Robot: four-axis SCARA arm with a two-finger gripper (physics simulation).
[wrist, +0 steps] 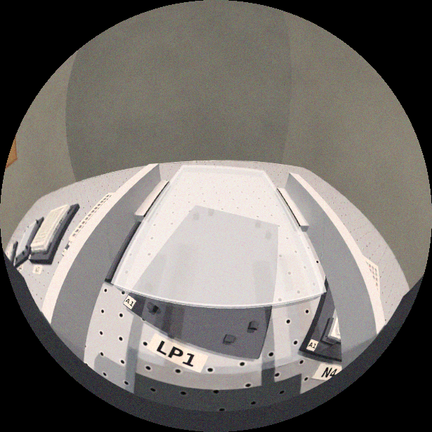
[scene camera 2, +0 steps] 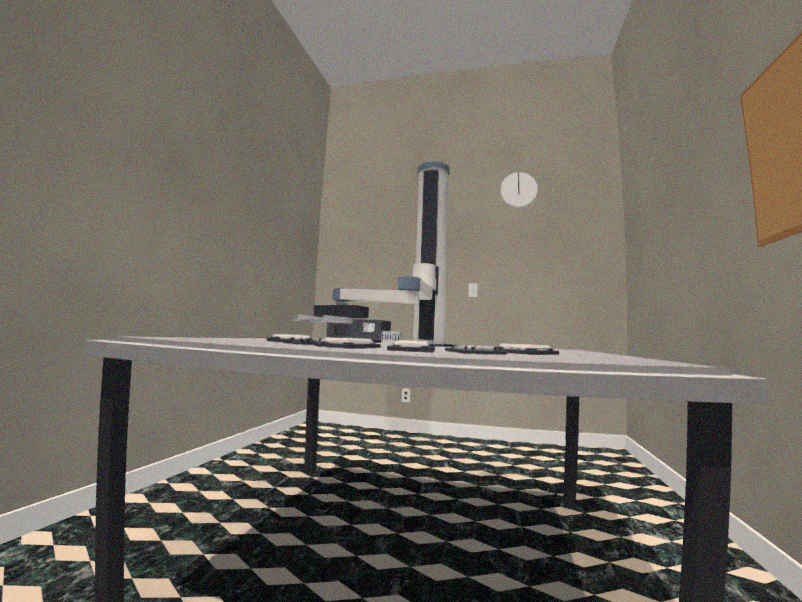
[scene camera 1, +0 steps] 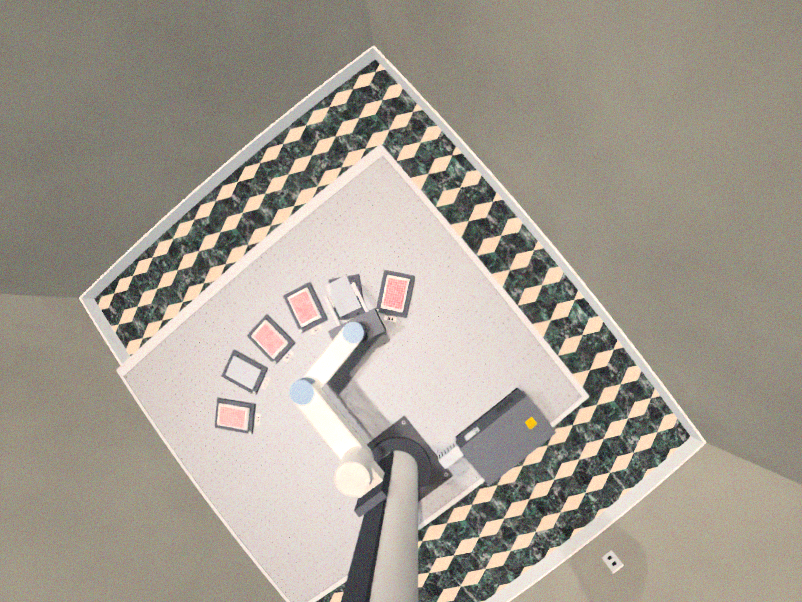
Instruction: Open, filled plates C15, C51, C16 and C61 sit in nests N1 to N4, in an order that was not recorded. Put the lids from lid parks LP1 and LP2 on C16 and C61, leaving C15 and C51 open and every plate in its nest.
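Pixels of known places: gripper, fingertip midpoint: [scene camera 2: 310, 317] [scene camera 1: 339, 290]; arm's base, link origin: [scene camera 1: 398, 467].
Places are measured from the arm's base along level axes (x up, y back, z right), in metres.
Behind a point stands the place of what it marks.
Note:
My gripper [scene camera 1: 344, 298] @[z 0.267, x 0.098, y -0.663 m] [wrist: 224, 176] is shut on a clear lid [scene camera 1: 342, 289] @[z 0.276, x 0.093, y -0.660 m] [scene camera 2: 316, 318] [wrist: 225, 187], one pad along each long side. The lid is level, raised above lid park LP1 [scene camera 1: 356, 279] @[z 0.332, x 0.023, y -0.670 m] [wrist: 210, 327] and turned relative to it. The dark park shows through and in front of the lid. Open plates sit in nest N4 [scene camera 1: 395, 292] @[z 0.418, x 0.039, y -0.535 m], right of LP1 in scene camera 1, and in the other nests, as plates [scene camera 1: 304, 307] @[z 0.109, x 0.036, y -0.711 m] [scene camera 1: 270, 338] @[z -0.072, x 0.038, y -0.702 m] [scene camera 1: 234, 416] @[z -0.385, x 0.039, y -0.555 m]. Their codes are not legible. The other lid [scene camera 1: 244, 371] @[z -0.242, x 0.030, y -0.670 m] lies on park LP2, between two plates.
The N4 label [wrist: 329, 372] shows at lower right in the wrist view, its plate partly hidden by a finger. A neighbouring plate [wrist: 52, 227] stands at far left. The arm's column [scene camera 2: 432, 220] @[z -0.014, x 0.597, y -0.077 m] and a grey control box [scene camera 1: 508, 437] @[z 0.408, x 0.128, y 0.110 m] stand on the table's robot side.

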